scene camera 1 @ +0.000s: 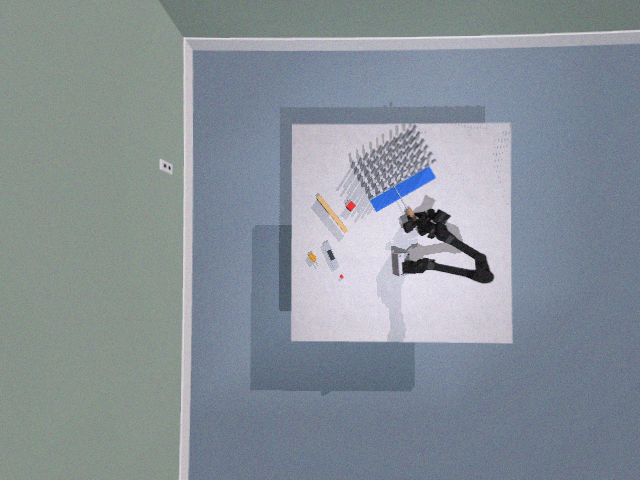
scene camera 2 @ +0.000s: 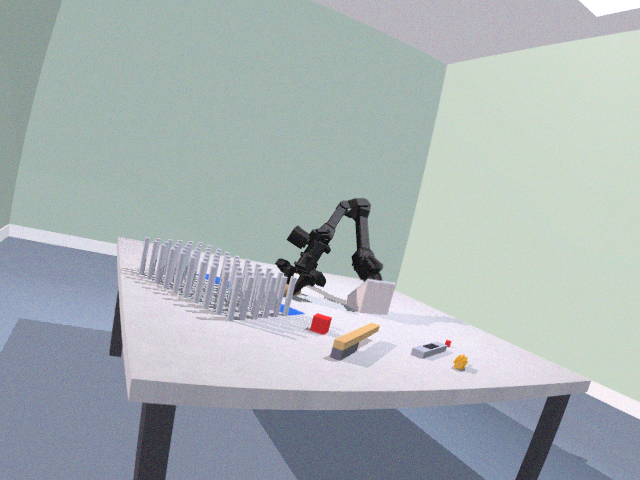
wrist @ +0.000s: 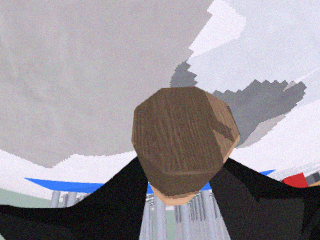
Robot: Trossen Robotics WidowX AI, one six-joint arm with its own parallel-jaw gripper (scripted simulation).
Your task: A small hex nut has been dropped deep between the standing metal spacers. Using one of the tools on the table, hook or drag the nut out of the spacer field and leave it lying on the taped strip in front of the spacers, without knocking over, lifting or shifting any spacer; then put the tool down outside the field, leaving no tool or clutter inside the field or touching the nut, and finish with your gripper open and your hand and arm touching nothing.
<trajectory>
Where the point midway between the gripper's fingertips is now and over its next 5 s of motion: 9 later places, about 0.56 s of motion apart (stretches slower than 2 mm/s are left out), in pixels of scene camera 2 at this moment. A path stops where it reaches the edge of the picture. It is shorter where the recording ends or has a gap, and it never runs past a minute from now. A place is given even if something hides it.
My gripper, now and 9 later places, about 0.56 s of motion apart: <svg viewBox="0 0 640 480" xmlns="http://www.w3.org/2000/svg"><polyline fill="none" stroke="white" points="287,292 288,292 290,292 291,292 291,288 297,285 300,273 303,254 295,246 292,238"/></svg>
</trajectory>
